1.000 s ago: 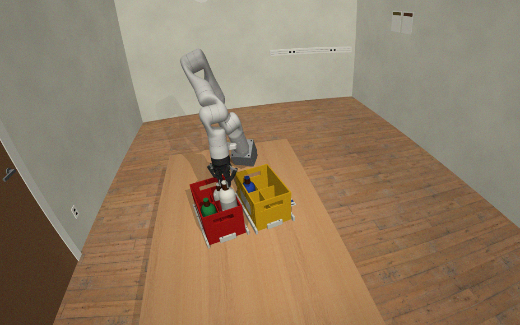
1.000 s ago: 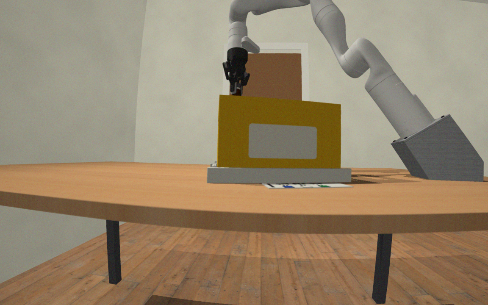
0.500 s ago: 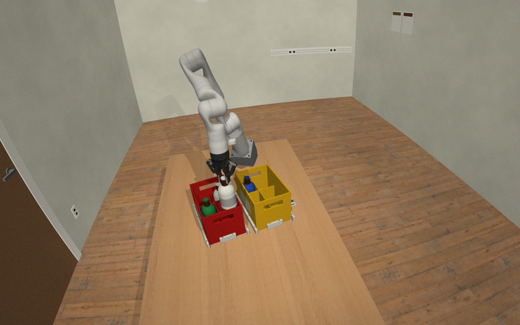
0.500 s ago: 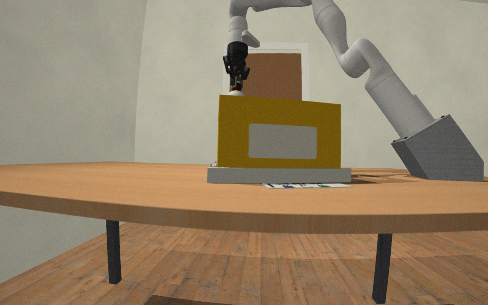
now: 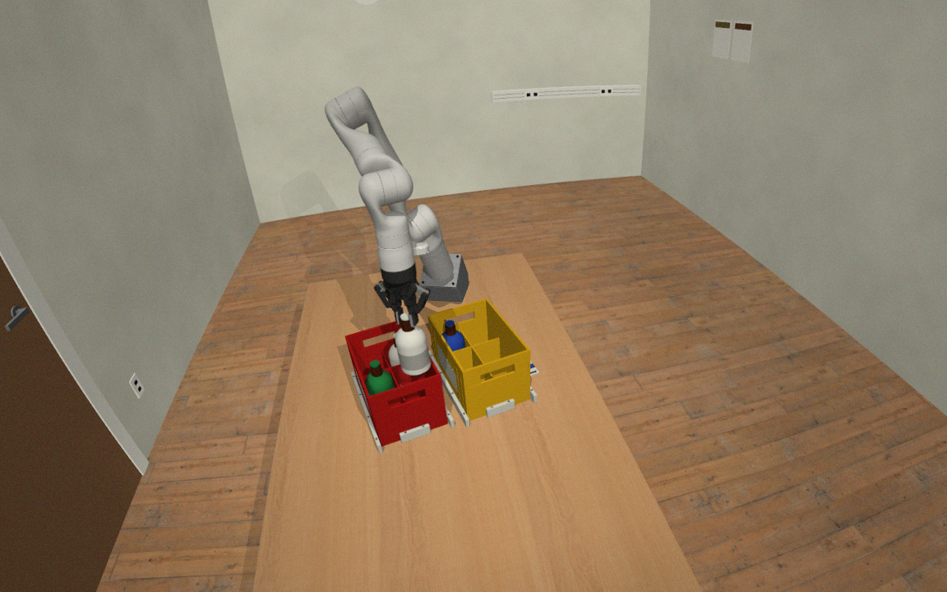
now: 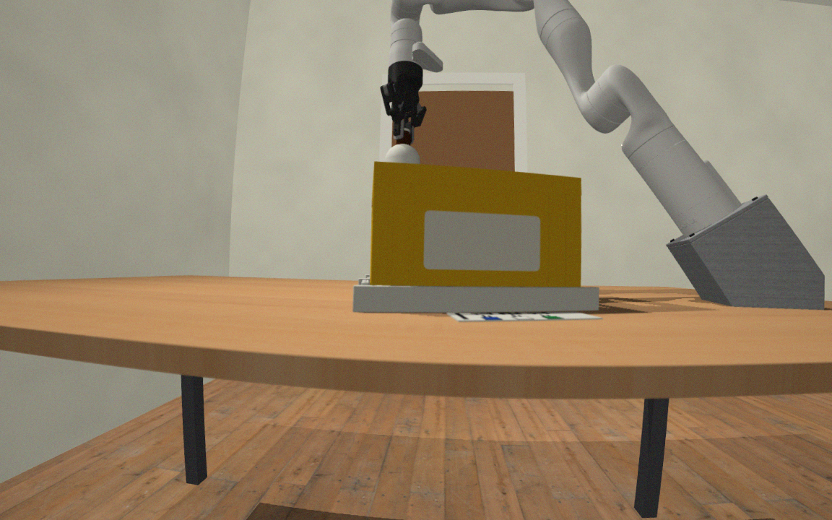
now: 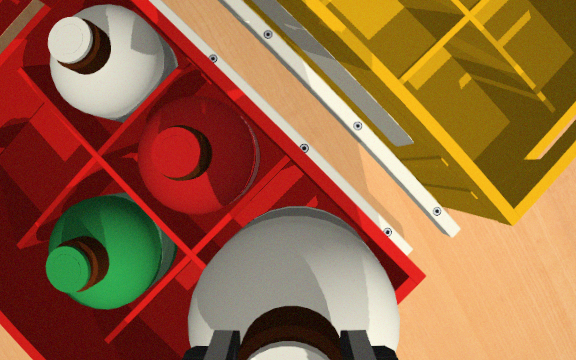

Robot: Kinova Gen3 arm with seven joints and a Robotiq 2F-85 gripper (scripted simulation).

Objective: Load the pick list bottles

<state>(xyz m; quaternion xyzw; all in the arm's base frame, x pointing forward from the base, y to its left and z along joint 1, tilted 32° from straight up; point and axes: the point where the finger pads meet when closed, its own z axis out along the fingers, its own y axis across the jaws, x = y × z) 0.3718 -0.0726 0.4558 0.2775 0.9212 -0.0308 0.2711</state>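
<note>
Now: the yellow crate 250 mm below my hand, 180 mm to the left of it and 100 mm behind it. Round my hand: red bottle (240 mm below, 90 mm behind, 10 mm to the right); red crate (250 mm below, 80 mm behind, 60 mm to the right); green bottle (240 mm below, 100 mm to the right, 70 mm behind).
</note>
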